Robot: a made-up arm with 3 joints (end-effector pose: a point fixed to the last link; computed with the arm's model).
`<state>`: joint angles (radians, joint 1 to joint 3).
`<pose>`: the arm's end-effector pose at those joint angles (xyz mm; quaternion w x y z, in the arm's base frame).
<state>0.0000 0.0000 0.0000</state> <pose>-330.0 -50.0 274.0 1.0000 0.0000 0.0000 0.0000</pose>
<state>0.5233 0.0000 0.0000</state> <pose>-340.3 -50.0 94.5 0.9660 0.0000 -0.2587 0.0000</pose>
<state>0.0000 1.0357 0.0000</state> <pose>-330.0 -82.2 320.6 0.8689 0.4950 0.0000 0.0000</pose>
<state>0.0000 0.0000 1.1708</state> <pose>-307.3 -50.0 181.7 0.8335 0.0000 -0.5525 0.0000</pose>
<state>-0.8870 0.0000 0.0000</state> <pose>-124.0 -50.0 489.7 0.9033 0.0000 0.4291 0.0000</pose>
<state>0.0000 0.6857 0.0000</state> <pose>-330.0 -66.1 309.0 0.9418 0.3362 0.0000 0.0000</pose>
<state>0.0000 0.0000 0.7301</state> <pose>-328.7 -50.0 212.6 0.9341 0.0000 -0.3570 0.0000</pose>
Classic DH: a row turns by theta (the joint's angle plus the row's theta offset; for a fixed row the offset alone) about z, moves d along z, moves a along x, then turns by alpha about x. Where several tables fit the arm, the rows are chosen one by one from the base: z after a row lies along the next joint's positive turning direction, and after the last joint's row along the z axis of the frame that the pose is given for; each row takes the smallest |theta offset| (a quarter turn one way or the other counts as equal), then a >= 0, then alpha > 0; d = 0 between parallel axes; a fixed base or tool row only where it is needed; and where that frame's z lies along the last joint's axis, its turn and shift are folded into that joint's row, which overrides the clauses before.
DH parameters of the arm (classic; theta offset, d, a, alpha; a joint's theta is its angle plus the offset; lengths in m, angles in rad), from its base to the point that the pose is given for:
base (fixed): 0 0.165 0 1.5708
joint 1: 1.5708 0.107 0.104 1.5708
joint 2: 0 -0.249 -0.024 -1.5708
joint 3: 1.5708 -0.057 0.081 1.5708
tool (fixed): 3.1416 0.029 0 0

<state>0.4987 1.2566 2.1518</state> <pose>-260.7 13.0 165.3 0.1967 0.3982 -0.7848 -0.4324</pose>
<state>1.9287 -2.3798 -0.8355</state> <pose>75.8 -109.9 -107.5 0.3176 -0.1741 -0.1932 -0.9119</pose>
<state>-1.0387 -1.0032 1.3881</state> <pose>-145.6 -159.3 418.4 0.8635 -0.1682 -0.1524 0.4504</pose>
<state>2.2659 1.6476 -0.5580</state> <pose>72.7 -154.7 -168.1 0.4464 0.1161 -0.5122 0.7245</pose>
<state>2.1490 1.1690 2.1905</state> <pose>27.2 13.6 -86.6 0.4702 -0.5517 0.6888 0.0115</pose>
